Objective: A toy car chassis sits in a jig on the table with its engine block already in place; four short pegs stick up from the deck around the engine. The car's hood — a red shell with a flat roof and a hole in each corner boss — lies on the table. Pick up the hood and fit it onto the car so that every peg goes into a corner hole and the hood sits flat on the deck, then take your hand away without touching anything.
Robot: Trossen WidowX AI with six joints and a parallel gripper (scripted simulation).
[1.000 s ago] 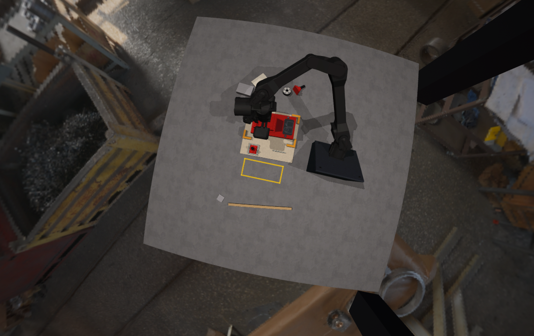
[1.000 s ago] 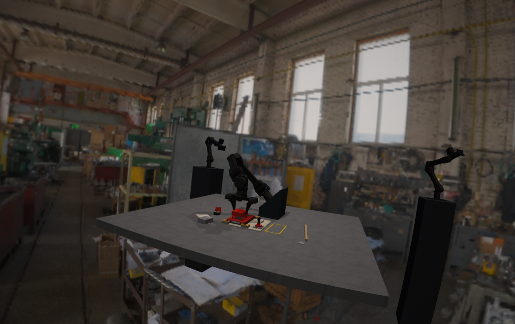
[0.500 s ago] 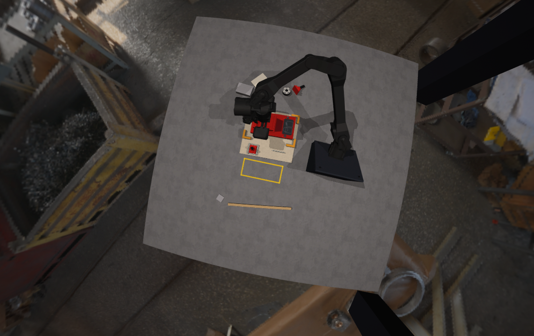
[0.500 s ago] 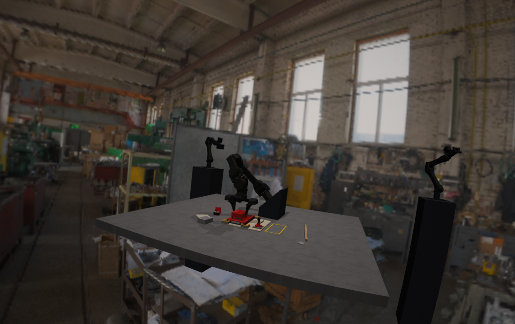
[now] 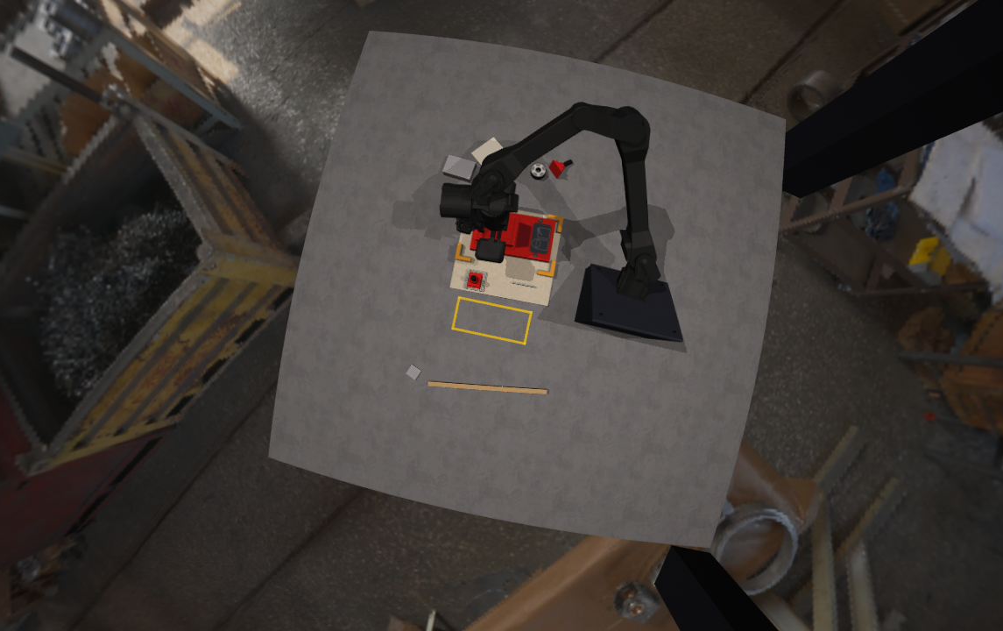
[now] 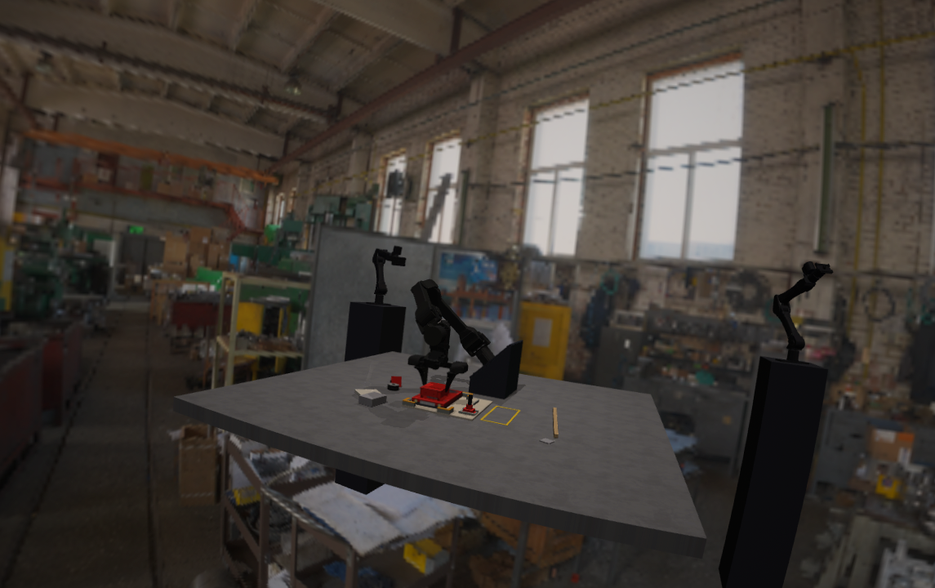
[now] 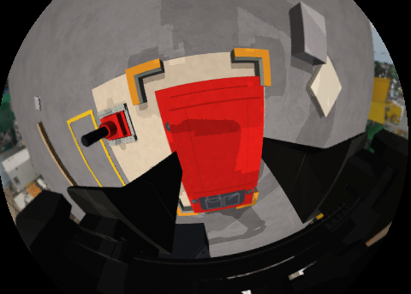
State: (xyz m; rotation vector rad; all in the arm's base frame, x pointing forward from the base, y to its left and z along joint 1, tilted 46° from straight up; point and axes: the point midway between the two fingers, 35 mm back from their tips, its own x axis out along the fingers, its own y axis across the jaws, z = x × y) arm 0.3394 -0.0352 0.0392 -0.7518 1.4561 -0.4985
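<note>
The grey engine block is 2 cm below my gripper tip. The rest, counted from my gripper tip: small wheel 5 cm behind, 19 cm to the right, 4 cm below; red hood right at my gripper tip; beige jig plate 3 cm behind, 3 cm to the left, 4 cm below.
</note>
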